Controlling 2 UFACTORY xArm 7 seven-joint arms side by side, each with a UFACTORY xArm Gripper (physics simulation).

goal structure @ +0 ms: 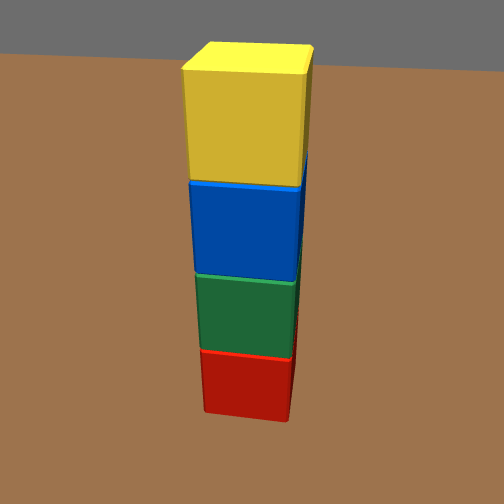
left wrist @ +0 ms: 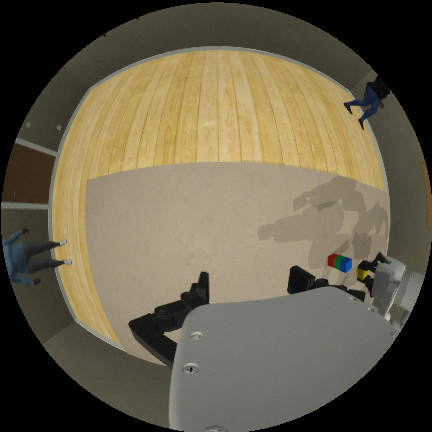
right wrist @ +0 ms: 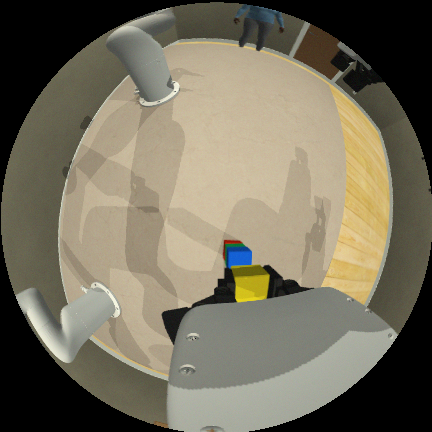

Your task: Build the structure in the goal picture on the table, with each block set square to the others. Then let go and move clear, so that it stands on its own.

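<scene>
A red block (left wrist: 332, 260) (right wrist: 231, 242), a green block (left wrist: 339, 262) (right wrist: 234, 246) and a blue block (left wrist: 346, 264) (right wrist: 239, 258) form an upright stack on the table, red at the bottom and blue on top. My right gripper (left wrist: 359, 269) (right wrist: 245, 278) is shut on a yellow block (left wrist: 362, 271) (right wrist: 251, 289), held beside the stack and apart from it in the left wrist view. How high it is above the table is hard to tell. My left gripper (left wrist: 250, 283) is open and empty, well to the left of the stack in the left wrist view.
The beige table (left wrist: 150, 225) (right wrist: 240, 125) carries arm shadows. Two grey arm parts (right wrist: 152, 70) (right wrist: 87, 315) rise at the left in the right wrist view. Wooden floor (left wrist: 215, 110) (right wrist: 367, 175) lies beyond the table edge. A person in blue (left wrist: 17, 257) (right wrist: 259, 22) stands beyond it.
</scene>
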